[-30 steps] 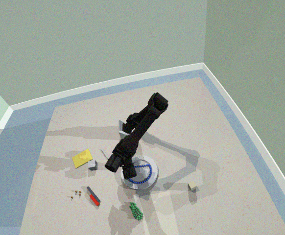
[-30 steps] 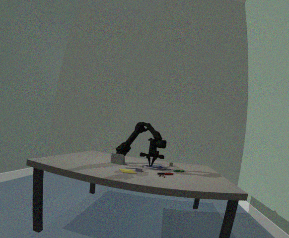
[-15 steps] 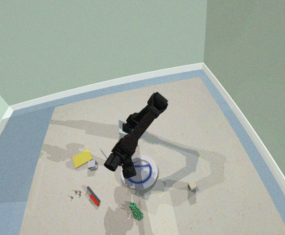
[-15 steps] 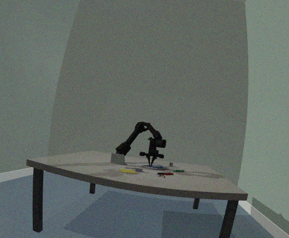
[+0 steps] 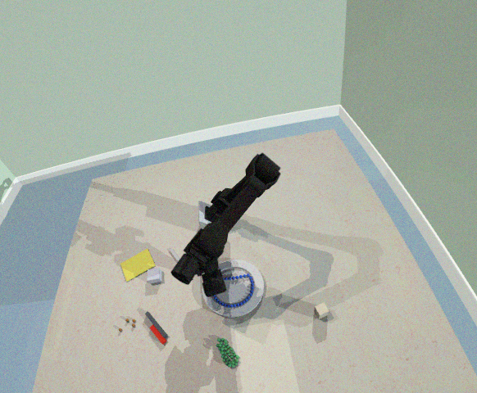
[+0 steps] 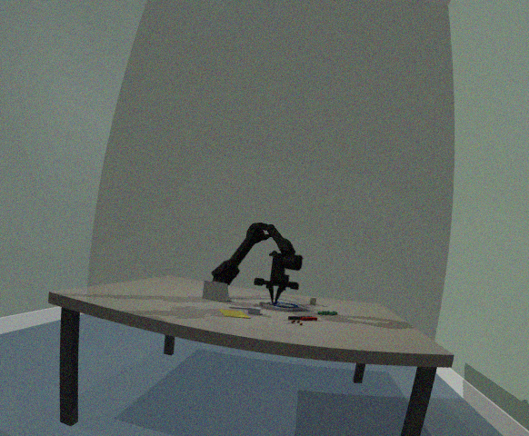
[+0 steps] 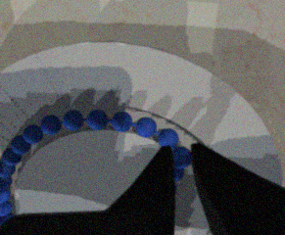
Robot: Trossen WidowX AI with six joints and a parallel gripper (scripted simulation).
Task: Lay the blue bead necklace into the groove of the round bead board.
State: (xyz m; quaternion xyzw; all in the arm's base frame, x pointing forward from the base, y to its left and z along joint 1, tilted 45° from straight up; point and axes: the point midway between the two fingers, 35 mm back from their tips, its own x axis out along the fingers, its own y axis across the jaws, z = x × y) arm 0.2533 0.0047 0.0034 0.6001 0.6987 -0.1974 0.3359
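My gripper tip is 60 mm to the right of the round bead board, 30 mm short of it and 10 mm above it. Round my gripper tip: white cube (220 mm to the right, 40 mm behind, 10 mm below); grey tool (190 mm to the right, 150 mm ahead, 20 mm below); stick (140 mm to the right, 100 mm behind, 20 mm below).
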